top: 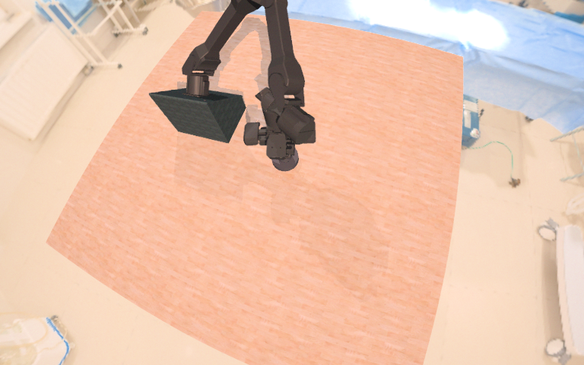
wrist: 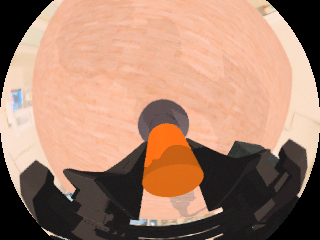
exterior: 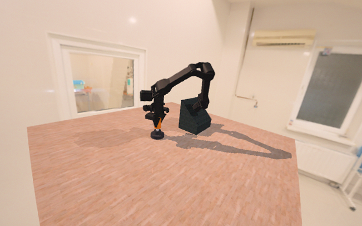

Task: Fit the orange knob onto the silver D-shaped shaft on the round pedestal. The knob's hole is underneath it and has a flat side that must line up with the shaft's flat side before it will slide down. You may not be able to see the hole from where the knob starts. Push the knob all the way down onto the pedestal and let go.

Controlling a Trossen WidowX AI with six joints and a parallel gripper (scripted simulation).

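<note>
The orange knob lies 30 mm above my gripper tip. The rest, counted from my gripper tip: pedestal: 40 mm below.
</note>
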